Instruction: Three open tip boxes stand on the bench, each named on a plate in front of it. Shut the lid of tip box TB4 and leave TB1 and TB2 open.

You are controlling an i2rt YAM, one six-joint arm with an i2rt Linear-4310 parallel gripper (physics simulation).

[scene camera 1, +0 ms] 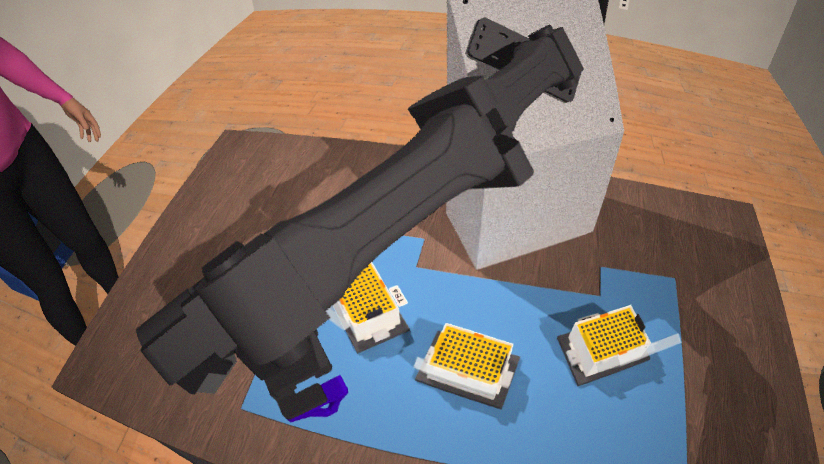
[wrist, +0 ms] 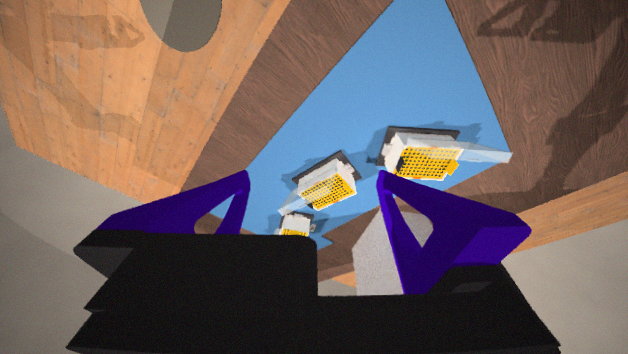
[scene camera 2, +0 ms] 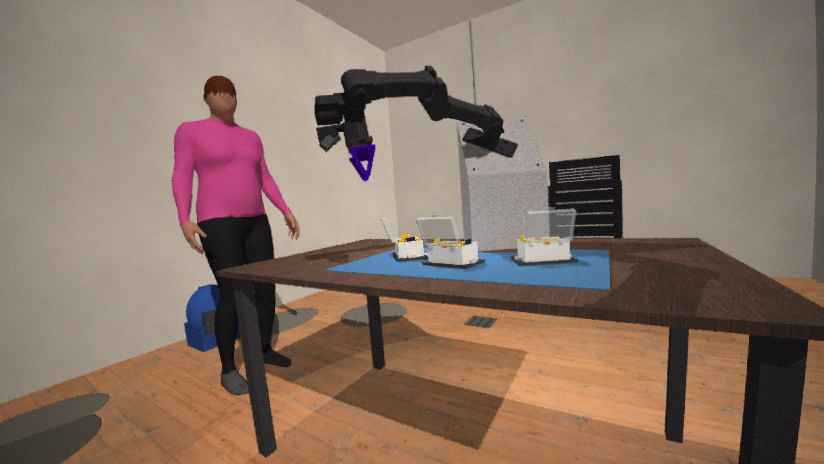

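Seen in the pictures: gripper, fingertip midpoint: [scene camera 1: 314, 379] [wrist: 313, 177] [scene camera 2: 366, 178]; arm's base at its link origin: [scene camera 2: 489, 143].
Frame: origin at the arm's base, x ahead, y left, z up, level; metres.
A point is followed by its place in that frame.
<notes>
Tip box TB4 [scene camera 1: 369, 325] {x 0.365, y -0.108, z -0.351 m} [scene camera 2: 409, 249] {x 0.357, y -0.103, z -0.360 m} [wrist: 422, 165] stands on the mat, its lid [scene camera 2: 388, 228] {x 0.411, y -0.139, z -0.283 m} [wrist: 485, 152] {x 0.381, y -0.213, z -0.253 m} open and leaning outward. The arm hides most of that lid in scene camera 1. The nameplate [scene camera 1: 397, 295] {x 0.264, y -0.114, z -0.392 m} reads TB4. A middle tip box [scene camera 1: 469, 354] [scene camera 2: 452, 253] {x 0.383, y 0.105, z -0.355 m} [wrist: 327, 191] {x 0.427, y 0.025, z -0.250 m} and a far right tip box [scene camera 1: 612, 337] [scene camera 2: 543, 250] {x 0.240, y 0.306, z -0.357 m} [wrist: 295, 225] {x 0.245, y 0.243, z -0.352 m} stand with open clear lids; their names are not readable. My gripper [scene camera 1: 322, 402] {x 0.557, y -0.034, z -0.130 m} [scene camera 2: 364, 174] {x 0.557, y -0.034, z -0.130 m} [wrist: 313, 177] {x 0.557, y -0.034, z -0.130 m} is open and empty, high above the bench, to the left of the boxes.
The blue mat [scene camera 1: 570, 426] {x 0.368, y 0.277, z -0.394 m} [scene camera 2: 588, 276] {x 0.324, y 0.447, z -0.394 m} [wrist: 415, 65] {x 0.493, y -0.191, z -0.394 m} lies on the brown bench [scene camera 1: 726, 247] {x -0.188, y 0.514, z -0.397 m} [scene camera 2: 663, 299] {x 0.416, y 0.600, z -0.397 m}. The grey pedestal [scene camera 1: 530, 201] {x 0.065, y 0.057, z -0.241 m} [scene camera 2: 501, 201] {x 0.052, y 0.069, z -0.223 m} stands behind the boxes. A person in pink [scene camera 1: 14, 115] [scene camera 2: 227, 167] stands left of the bench.
</notes>
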